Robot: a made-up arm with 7 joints. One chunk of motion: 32 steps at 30 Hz.
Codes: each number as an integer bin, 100 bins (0 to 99) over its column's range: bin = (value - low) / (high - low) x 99, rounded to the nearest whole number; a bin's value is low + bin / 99 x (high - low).
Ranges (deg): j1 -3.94..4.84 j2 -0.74..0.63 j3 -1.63..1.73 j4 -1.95..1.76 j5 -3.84..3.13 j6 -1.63..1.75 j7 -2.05..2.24
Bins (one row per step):
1: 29 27 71 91 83 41 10
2: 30 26 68 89 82 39 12
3: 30 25 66 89 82 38 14
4: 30 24 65 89 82 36 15
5: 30 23 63 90 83 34 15
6: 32 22 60 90 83 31 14
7: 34 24 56 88 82 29 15
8: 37 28 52 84 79 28 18
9: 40 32 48 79 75 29 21
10: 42 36 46 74 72 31 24
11: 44 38 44 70 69 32 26
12: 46 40 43 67 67 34 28
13: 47 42 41 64 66 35 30
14: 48 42 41 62 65 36 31
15: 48 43 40 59 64 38 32
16: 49 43 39 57 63 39 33
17: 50 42 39 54 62 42 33
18: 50 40 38 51 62 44 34
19: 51 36 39 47 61 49 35
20: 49 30 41 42 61 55 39
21: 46 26 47 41 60 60 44
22: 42 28 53 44 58 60 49
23: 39 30 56 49 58 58 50
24: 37 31 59 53 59 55 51
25: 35 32 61 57 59 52 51
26: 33 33 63 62 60 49 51
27: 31 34 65 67 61 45 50
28: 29 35 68 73 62 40 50
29: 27 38 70 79 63 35 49
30: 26 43 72 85 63 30 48
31: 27 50 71 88 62 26 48
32: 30 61 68 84 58 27 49
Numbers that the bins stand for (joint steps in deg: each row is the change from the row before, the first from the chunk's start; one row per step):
1: -1.368 -0.366 0.780 1.460 2.004 -0.230 -1.617
2: -1.279 -0.380 0.678 1.385 1.933 -0.298 -1.530
3: -1.279 -0.394 0.610 1.385 1.933 -0.333 -1.443
4: -1.279 -0.408 0.576 1.385 1.933 -0.401 -1.400
5: -1.279 -0.422 0.508 1.423 2.004 -0.469 -1.400
6: -1.102 -0.436 0.406 1.423 2.004 -0.572 -1.443
7: -0.925 -0.408 0.271 1.348 1.933 -0.640 -1.400
8: -0.659 -0.353 0.135 1.198 1.722 -0.674 -1.270
9: -0.393 -0.297 -0.001 1.011 1.440 -0.640 -1.140
10: -0.215 -0.242 -0.069 0.823 1.229 -0.572 -1.010
11: -0.038 -0.214 -0.137 0.673 1.018 -0.537 -0.923
12: 0.140 -0.186 -0.171 0.561 0.877 -0.469 -0.837
13: 0.228 -0.159 -0.238 0.448 0.807 -0.435 -0.750
14: 0.317 -0.159 -0.238 0.373 0.736 -0.401 -0.707
15: 0.317 -0.145 -0.272 0.261 0.666 -0.333 -0.663
16: 0.406 -0.145 -0.306 0.186 0.595 -0.298 -0.620
17: 0.494 -0.159 -0.306 0.074 0.525 -0.196 -0.620
18: 0.494 -0.186 -0.340 -0.039 0.525 -0.128 -0.577
19: 0.583 -0.242 -0.306 -0.189 0.455 0.043 -0.533
20: 0.406 -0.325 -0.238 -0.376 0.455 0.248 -0.360
21: 0.140 -0.380 -0.035 -0.414 0.384 0.418 -0.143
22: -0.215 -0.353 0.169 -0.301 0.243 0.418 0.073
23: -0.481 -0.325 0.271 -0.114 0.243 0.350 0.117
24: -0.659 -0.311 0.372 0.036 0.314 0.248 0.160
25: -0.836 -0.297 0.440 0.186 0.314 0.145 0.160
26: -1.013 -0.283 0.508 0.373 0.384 0.043 0.160
27: -1.191 -0.269 0.576 0.561 0.455 -0.094 0.117
28: -1.368 -0.256 0.678 0.786 0.525 -0.264 0.117
29: -1.545 -0.214 0.746 1.011 0.595 -0.435 0.073
30: -1.634 -0.145 0.814 1.235 0.595 -0.606 0.030
31: -1.545 -0.048 0.780 1.348 0.525 -0.742 0.030
32: -1.279 0.104 0.678 1.198 0.243 -0.708 0.073

